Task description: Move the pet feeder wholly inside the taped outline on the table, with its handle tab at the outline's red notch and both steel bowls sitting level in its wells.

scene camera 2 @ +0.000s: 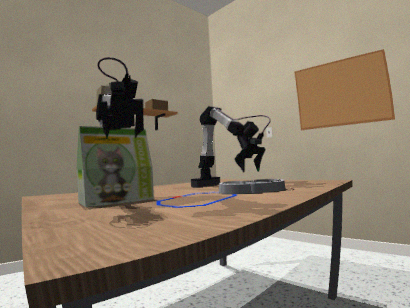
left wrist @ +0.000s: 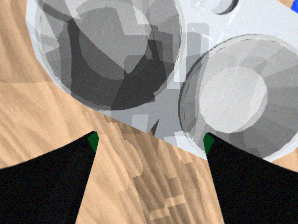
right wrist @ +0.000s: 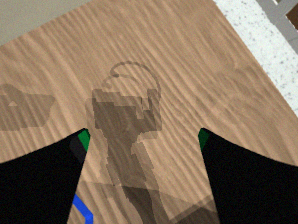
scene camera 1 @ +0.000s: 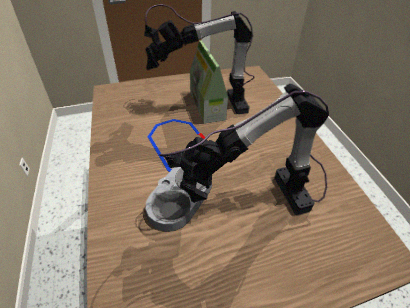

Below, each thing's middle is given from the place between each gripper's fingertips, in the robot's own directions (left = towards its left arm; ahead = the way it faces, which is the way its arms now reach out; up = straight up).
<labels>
My left hand (scene camera 1: 194, 191) is 5 cm short of the grey pet feeder (scene camera 1: 166, 183), 6 cm to the left of it and 8 cm above it.
Now: right hand (scene camera 2: 120, 136) 65 cm to the right of the grey pet feeder and 23 cm above it.
</labels>
